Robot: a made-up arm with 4 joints.
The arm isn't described. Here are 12 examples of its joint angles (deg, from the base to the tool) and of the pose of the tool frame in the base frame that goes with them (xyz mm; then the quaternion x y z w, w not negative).
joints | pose
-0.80 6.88 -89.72 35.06 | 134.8 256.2 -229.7 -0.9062 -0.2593 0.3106 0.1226
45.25 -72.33 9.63 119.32 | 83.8 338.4 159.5 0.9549 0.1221 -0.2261 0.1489
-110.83 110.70 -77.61 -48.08 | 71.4 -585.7 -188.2 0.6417 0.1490 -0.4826 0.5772
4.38 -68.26 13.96 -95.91 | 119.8 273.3 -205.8 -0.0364 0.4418 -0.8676 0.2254
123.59 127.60 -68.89 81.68 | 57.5 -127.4 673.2 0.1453 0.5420 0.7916 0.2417
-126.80 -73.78 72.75 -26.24 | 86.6 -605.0 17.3 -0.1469 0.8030 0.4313 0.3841
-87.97 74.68 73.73 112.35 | 94.1 -422.7 -321.2 0.0367 0.8600 0.2880 0.4197
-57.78 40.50 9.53 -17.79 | 120.2 -187.8 -442.9 -0.8200 -0.4631 -0.3195 0.1054
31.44 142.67 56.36 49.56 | 79.2 427.8 56.9 0.1865 -0.4627 -0.6380 0.5866
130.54 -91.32 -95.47 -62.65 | 88.9 -124.9 601.0 0.0272 0.5126 0.8313 0.2133
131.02 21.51 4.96 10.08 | 124.0 -134.9 616.8 -0.1298 0.3596 -0.4726 0.7941
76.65 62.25 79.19 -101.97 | 81.1 297.6 472.7 0.7313 0.0676 -0.1127 0.6693
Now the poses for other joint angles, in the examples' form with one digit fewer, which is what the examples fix.
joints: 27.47 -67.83 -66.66 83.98
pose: 85 316 -27 -0.911 -0.083 0.214 0.342
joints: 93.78 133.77 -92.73 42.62
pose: 65 168 588 0.264 0.826 0.489 0.098
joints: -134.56 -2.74 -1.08 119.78
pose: 127 -606 15 -0.214 0.224 -0.494 0.812
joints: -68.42 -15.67 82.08 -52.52
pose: 139 -287 -393 -0.269 -0.639 -0.674 0.254
